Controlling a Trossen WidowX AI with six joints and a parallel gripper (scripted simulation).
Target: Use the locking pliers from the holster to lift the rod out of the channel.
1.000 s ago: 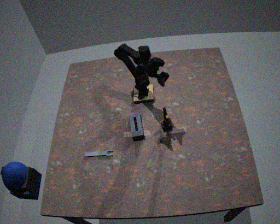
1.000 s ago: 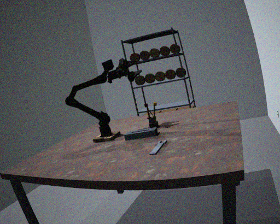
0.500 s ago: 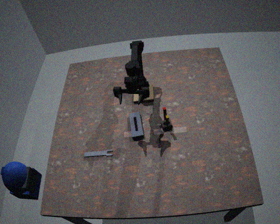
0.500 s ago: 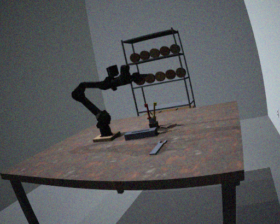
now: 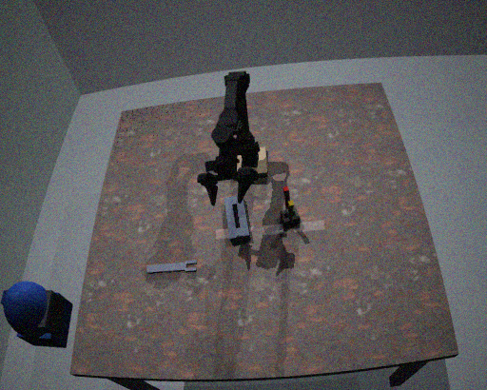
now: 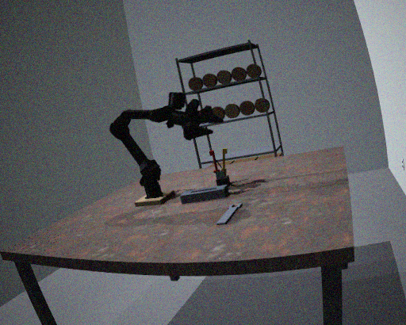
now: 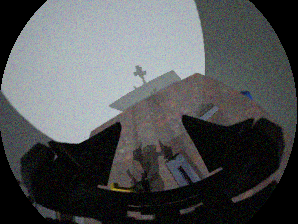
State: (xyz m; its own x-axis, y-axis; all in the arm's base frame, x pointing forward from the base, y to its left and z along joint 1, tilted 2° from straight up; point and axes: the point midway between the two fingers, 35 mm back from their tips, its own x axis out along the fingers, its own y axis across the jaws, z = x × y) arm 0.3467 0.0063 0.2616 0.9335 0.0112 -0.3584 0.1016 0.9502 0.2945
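My gripper tip is 12 cm past the small dark holster, 17 cm to the right of it and 26 cm above it. From my gripper tip the other things lie so: flat grey forked bar: 9 cm ahead, 21 cm to the right, 27 cm below; grey channel block: 11 cm behind, 2 cm to the right, 25 cm below.
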